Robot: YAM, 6 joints.
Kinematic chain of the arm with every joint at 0, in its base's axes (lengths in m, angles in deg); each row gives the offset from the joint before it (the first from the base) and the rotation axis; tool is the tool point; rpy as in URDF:
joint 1: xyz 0 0 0.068 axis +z
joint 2: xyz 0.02 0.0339 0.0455 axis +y
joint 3: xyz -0.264 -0.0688 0 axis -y
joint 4: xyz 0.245 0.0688 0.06 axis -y
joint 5: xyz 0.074 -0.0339 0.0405 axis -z
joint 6: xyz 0.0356 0 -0.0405 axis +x
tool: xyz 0 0 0 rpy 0 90 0
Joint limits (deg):
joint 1: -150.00..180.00
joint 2: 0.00..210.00
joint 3: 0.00..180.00
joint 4: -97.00..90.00
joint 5: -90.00..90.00
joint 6: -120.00..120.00
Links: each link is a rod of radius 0.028 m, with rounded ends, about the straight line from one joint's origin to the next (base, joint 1, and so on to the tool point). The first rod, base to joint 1, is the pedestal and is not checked.
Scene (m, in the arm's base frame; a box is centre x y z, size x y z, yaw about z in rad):
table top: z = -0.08
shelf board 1: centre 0.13 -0.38 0 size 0.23 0.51 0.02 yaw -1.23
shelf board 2: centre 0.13 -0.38 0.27 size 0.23 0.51 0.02 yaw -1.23
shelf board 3: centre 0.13 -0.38 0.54 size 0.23 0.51 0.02 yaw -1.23
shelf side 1: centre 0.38 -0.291 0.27 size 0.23 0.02 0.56 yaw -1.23
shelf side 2: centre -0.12 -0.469 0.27 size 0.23 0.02 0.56 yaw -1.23
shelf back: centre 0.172 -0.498 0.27 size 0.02 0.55 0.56 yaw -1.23
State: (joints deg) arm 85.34 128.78 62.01 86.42 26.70 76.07
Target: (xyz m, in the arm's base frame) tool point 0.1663 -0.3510 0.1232
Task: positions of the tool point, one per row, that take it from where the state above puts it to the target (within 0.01 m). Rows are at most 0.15 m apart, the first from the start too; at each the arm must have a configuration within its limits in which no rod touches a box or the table.
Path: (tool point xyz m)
1: 0.1514 0.3846 0.1695
2: 0.2279 0.3105 0.1803
3: 0.2752 0.2217 0.1858
4: 0.2915 0.1290 0.1857
5: 0.2790 0.0429 0.1802
6: 0.2433 -0.0282 0.1692
7: 0.2656 -0.0861 0.1726
8: 0.2715 -0.1534 0.1696
9: 0.2575 -0.2247 0.1602
10: 0.2221 -0.2930 0.1446
11: 0.1663 -0.3510 0.1232

